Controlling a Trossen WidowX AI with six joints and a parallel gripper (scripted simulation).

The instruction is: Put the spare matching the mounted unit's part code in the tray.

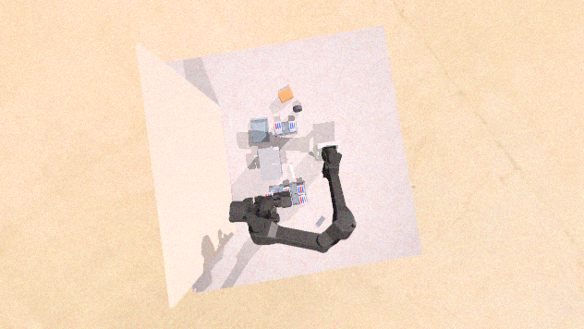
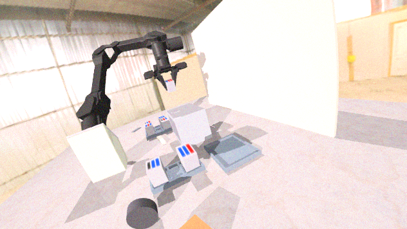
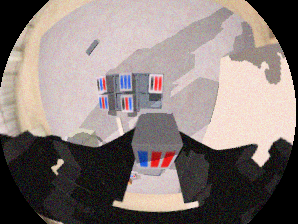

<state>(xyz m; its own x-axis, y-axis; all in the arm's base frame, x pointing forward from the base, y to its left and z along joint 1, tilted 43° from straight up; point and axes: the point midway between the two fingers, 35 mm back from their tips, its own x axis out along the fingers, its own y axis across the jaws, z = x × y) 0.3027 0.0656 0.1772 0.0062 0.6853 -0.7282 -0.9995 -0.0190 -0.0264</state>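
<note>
The flat grey tray lies 3 cm ahead of my gripper tip, 35 cm to the right of it and 17 cm below it. From my gripper tip the other things lie so: big white block (1 cm behind, 14 cm to the right, 12 cm below); rack (7 cm behind, 3 cm to the left, 16 cm below); white spare cube (3 cm above).
</note>
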